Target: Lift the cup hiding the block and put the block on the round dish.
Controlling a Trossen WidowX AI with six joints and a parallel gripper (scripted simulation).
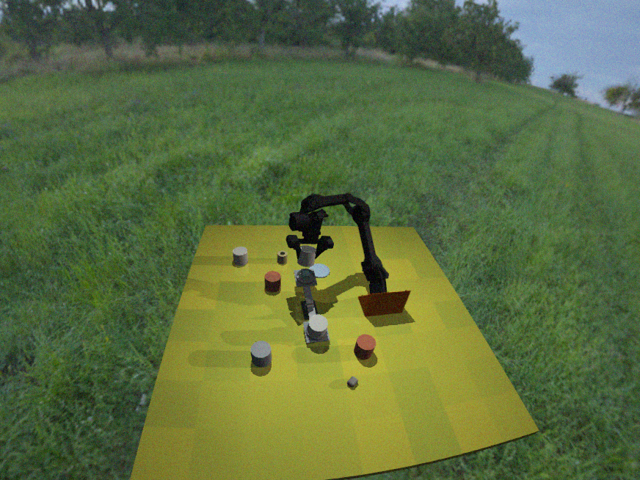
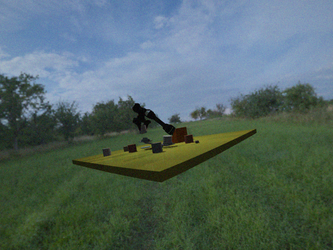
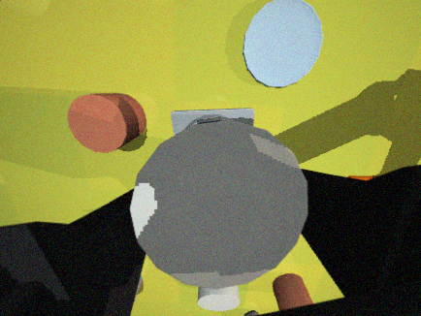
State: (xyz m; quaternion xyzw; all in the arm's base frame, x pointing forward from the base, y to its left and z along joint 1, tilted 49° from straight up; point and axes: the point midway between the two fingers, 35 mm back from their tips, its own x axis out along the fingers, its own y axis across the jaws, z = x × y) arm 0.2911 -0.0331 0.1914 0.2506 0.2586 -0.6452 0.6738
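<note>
Right now my gripper tip is 1 cm to the right of the pale teal block and 8 cm above it. Also, from my gripper tip: tan spool (7 cm ahead, 20 cm to the right, 14 cm below); then small balance (1 cm ahead, 14 cm to the left, 15 cm below); then pale blue round dish (10 cm behind, 10 cm to the right, 17 cm below).
</note>
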